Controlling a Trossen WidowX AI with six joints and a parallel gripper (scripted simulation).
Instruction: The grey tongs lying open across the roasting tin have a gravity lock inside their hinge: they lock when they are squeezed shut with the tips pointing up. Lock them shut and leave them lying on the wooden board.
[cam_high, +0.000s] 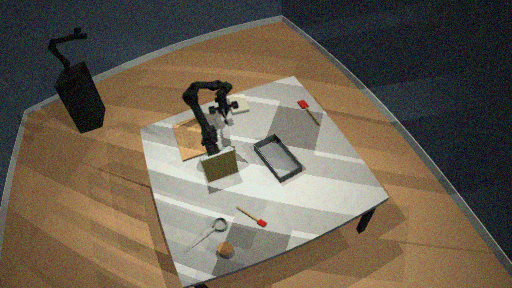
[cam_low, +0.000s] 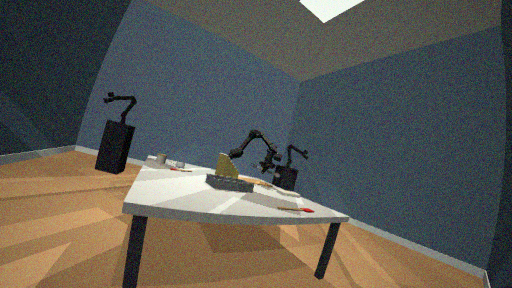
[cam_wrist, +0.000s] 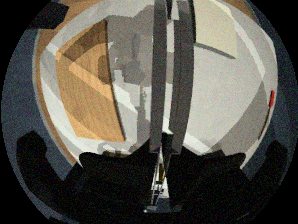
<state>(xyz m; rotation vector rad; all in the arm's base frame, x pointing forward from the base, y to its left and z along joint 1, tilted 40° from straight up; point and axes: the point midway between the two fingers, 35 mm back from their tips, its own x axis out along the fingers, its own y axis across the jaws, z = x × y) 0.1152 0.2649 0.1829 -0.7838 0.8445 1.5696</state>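
The wooden board lies 240 mm behind my gripper tip, 30 mm to the left of it and 120 mm below it. The rest, counted from my gripper tip: roasting tin: 250 mm ahead, 340 mm to the right, 100 mm below; then red spatula: 580 mm ahead, 30 mm to the left, 120 mm below; then pale block: 120 mm ahead, 230 mm to the left, 110 mm below.
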